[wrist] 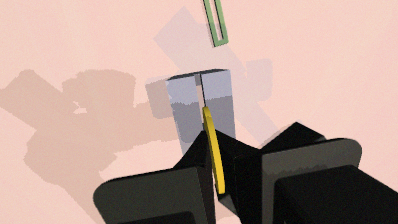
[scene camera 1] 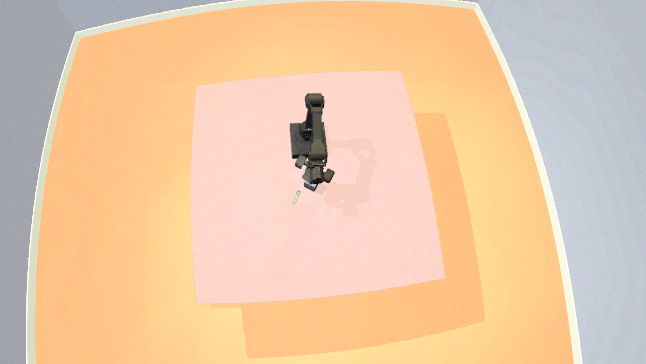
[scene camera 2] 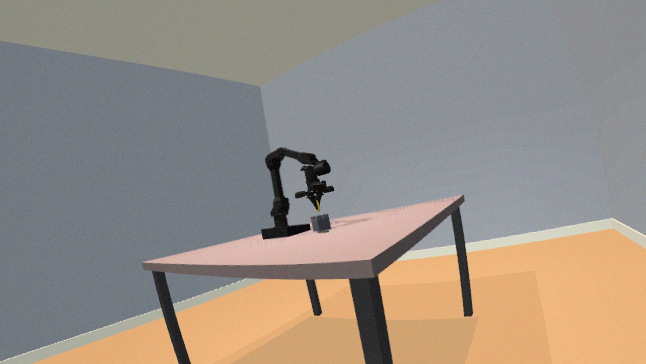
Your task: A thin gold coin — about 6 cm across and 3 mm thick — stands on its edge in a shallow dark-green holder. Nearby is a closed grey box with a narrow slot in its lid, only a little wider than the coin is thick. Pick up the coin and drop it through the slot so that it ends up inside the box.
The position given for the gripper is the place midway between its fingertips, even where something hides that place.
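Scene:
The gripper (wrist: 208, 135) is carrying a gold coin (wrist: 217, 168).

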